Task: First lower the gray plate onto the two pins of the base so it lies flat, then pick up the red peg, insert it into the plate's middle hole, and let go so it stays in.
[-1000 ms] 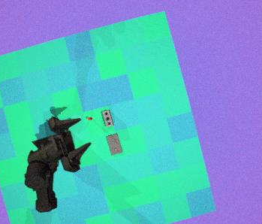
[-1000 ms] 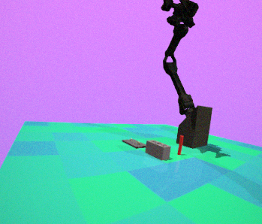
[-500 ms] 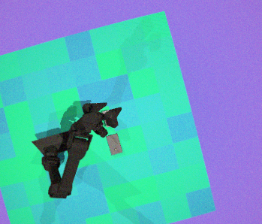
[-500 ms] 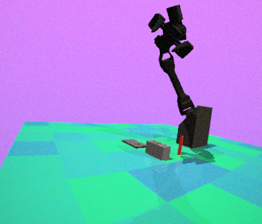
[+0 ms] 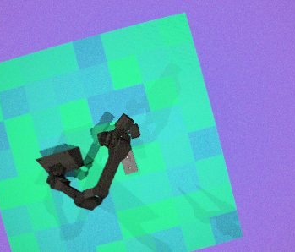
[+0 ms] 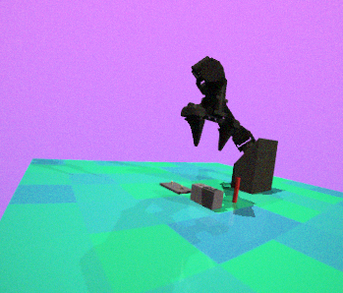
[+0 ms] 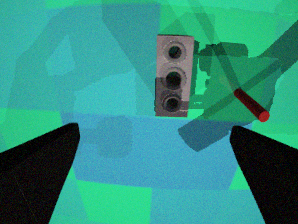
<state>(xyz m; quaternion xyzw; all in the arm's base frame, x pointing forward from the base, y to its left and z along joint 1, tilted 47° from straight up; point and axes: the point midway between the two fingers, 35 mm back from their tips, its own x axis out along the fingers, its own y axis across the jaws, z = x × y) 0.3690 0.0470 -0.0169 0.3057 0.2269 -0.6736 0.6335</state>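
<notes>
My gripper tip is 120 mm above the gray plate and 20 mm past it. Round my gripper tip: red peg: 120 mm below, 120 mm behind, 40 mm to the left; then base: 160 mm to the right, 150 mm below, 40 mm behind.
</notes>
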